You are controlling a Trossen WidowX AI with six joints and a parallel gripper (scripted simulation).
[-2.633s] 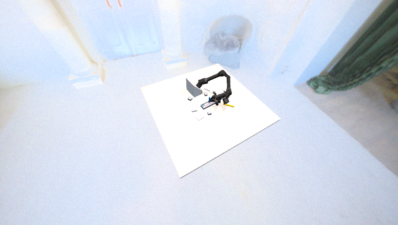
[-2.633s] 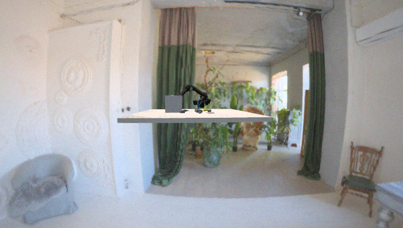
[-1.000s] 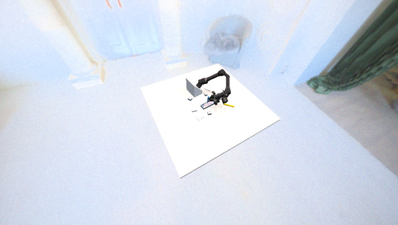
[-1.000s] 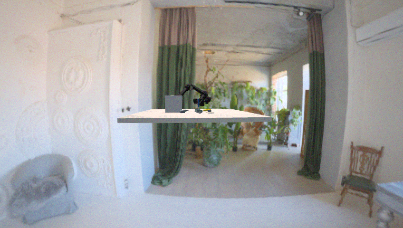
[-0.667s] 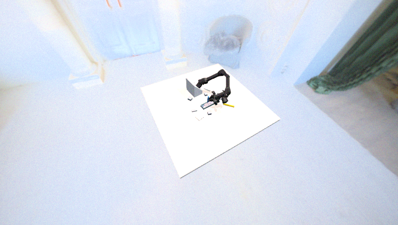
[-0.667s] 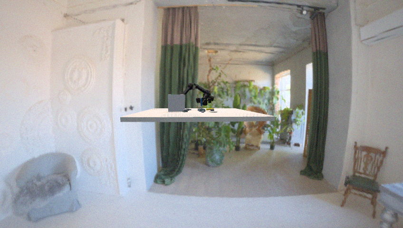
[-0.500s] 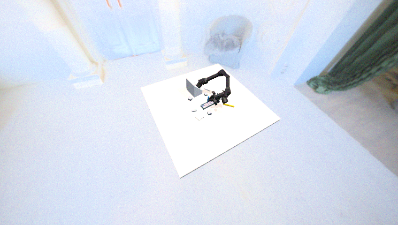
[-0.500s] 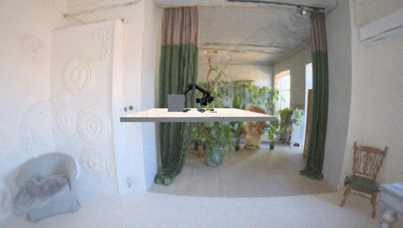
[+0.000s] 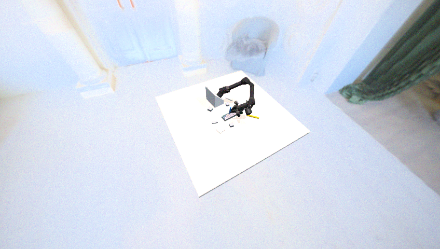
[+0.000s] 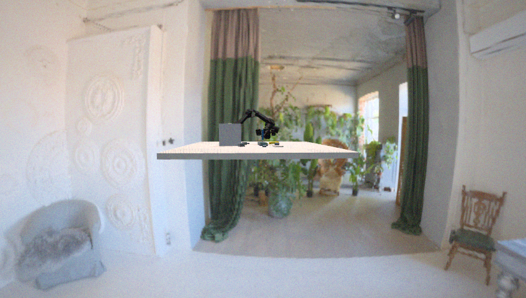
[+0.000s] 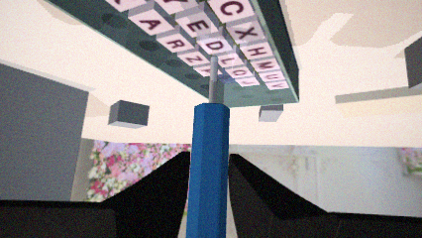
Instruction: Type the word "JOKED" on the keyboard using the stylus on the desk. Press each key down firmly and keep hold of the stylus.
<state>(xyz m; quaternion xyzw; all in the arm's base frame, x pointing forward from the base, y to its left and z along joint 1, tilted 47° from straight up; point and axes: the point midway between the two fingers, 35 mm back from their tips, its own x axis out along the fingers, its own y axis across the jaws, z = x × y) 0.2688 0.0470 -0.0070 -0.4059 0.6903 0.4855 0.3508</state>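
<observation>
The J key lies 6 cm to the right of my gripper tip and 6 cm below it. The rest, counted from my gripper tip: blue stylus 1 cm below; yellow stick 23 cm to the left, 13 cm ahead, 7 cm below; beige pad 18 cm to the right, 12 cm ahead, 7 cm below.
</observation>
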